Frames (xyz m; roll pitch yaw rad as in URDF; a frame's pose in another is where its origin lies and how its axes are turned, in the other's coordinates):
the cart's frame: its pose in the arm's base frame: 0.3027 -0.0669 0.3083 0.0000 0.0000 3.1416
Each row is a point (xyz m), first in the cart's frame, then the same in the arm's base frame.
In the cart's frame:
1: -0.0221 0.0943 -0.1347
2: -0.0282 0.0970 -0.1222
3: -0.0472 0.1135 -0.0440
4: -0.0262 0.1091 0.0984
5: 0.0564 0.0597 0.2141
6: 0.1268 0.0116 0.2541
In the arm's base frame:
1: 0.3248 -0.1612 0.1736
2: 0.3309 -0.1639 0.1861
3: 0.3499 -0.1804 0.2643
4: 0.3289 -0.1760 0.4067
5: 0.2463 -0.1266 0.5224
6: 0.1759 -0.0785 0.5624

